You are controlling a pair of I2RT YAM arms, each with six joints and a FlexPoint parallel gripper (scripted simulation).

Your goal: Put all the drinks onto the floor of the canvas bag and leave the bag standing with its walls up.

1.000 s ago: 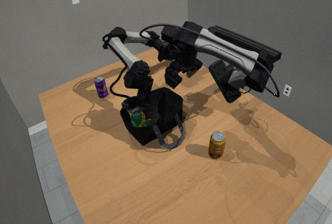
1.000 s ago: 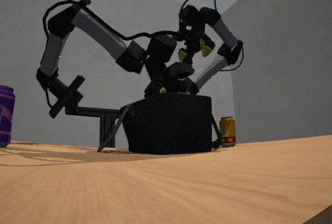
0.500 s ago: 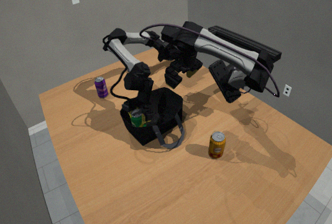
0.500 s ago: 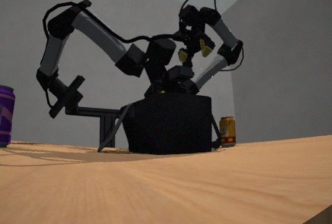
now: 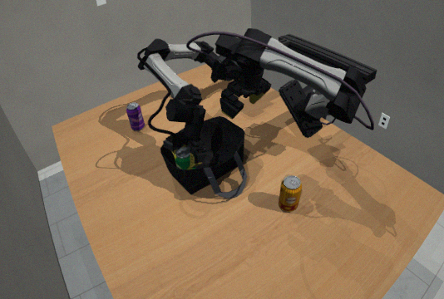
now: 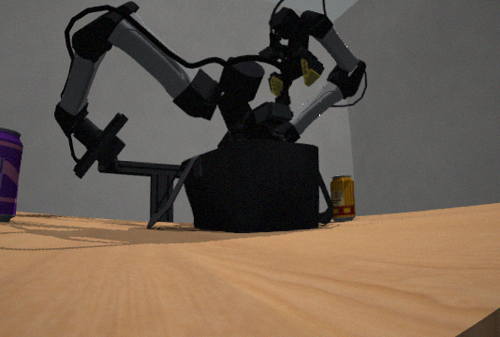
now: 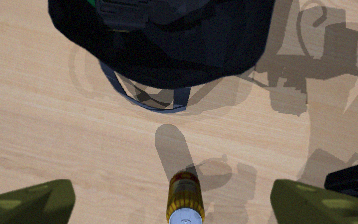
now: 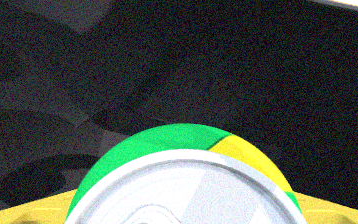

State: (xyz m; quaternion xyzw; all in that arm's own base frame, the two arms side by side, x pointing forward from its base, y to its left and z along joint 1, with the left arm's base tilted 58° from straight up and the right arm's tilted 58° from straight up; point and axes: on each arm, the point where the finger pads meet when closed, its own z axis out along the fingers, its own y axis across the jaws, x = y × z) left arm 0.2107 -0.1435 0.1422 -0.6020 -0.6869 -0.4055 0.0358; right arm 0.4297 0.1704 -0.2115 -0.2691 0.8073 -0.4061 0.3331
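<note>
The purple can lies 42 cm to the right of my right hand and 3 cm below it. From my right hand the other things lie so: orange can (17 cm behind, 33 cm to the left, 3 cm below); then green can (2 cm below).
</note>
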